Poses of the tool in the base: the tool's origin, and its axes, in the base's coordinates. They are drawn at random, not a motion.
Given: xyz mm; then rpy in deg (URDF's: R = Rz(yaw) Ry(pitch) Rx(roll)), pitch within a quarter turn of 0, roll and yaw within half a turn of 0.
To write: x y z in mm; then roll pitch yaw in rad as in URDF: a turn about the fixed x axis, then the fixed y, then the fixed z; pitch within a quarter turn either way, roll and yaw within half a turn. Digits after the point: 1 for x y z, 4 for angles.
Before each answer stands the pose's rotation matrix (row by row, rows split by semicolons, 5 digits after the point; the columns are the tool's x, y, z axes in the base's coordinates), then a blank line. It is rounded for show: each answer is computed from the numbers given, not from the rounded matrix.
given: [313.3 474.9 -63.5 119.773 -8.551 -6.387]
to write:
0.98275 -0.18350 -0.02318; -0.11001 -0.47913 -0.87083; 0.14869 0.85835 -0.49105

[313.3 474.9 -63.5 2.0904 -0.1492 -0.1115]
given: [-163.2 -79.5 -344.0 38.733 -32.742 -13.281]
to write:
0.81862 -0.15016 -0.55436; -0.19323 0.83695 -0.51203; 0.54086 0.52628 0.65613

[-163.2 -79.5 -344.0 0.6760 -0.5715 -0.2318]
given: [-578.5 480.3 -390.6 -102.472 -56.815 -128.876]
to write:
-0.34353 -0.68101 0.64670; -0.42611 -0.50062 -0.75353; 0.83691 -0.53443 -0.11821

[-578.5 480.3 -390.6 -1.7885 -0.9916 -2.2493]
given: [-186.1 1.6 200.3 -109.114 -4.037 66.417]
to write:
0.39908 0.32671 -0.85673; 0.91421 -0.07004 0.39915; 0.07040 -0.94252 -0.32664

[-186.1 1.6 200.3 -1.9044 -0.0705 1.1592]
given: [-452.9 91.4 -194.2 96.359 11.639 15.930]
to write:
0.94183 0.22320 0.25129; 0.26882 -0.05147 -0.96181; -0.20174 0.97341 -0.10848

[-452.9 91.4 -194.2 1.6818 0.2031 0.2780]
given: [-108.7 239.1 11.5 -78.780 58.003 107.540]
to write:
-0.15969 0.06517 -0.98501; 0.50524 -0.85183 -0.13827; -0.84808 -0.51975 0.10310

[-108.7 239.1 11.5 -1.3750 1.0123 1.8769]
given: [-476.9 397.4 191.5 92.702 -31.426 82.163]
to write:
0.11635 -0.02432 0.99291; 0.84534 -0.52238 -0.11185; 0.52140 0.85237 -0.04023

[-476.9 397.4 191.5 1.6180 -0.5485 1.4340]
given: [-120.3 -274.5 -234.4 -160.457 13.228 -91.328]
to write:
-0.02256 -0.94036 0.33942; -0.97321 0.09837 0.20783; -0.22883 -0.32564 -0.91739

[-120.3 -274.5 -234.4 -2.8005 0.2309 -1.5940]
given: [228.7 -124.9 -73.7 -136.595 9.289 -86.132]
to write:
0.06657 -0.73234 0.67767; -0.98464 0.06165 0.16336; -0.16141 -0.67814 -0.71699

[228.7 -124.9 -73.7 -2.3840 0.1621 -1.5033]
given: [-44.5 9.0 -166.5 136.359 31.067 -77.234]
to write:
0.18927 -0.62709 -0.75560; -0.83539 -0.50725 0.21172; -0.51604 0.59115 -0.61988

[-44.5 9.0 -166.5 2.3799 0.5422 -1.3480]
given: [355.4 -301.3 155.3 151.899 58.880 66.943]
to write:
0.20242 0.96958 0.13764; 0.47555 0.02555 -0.87932; -0.85609 0.24344 -0.45591

[355.4 -301.3 155.3 2.6511 1.0276 1.1684]
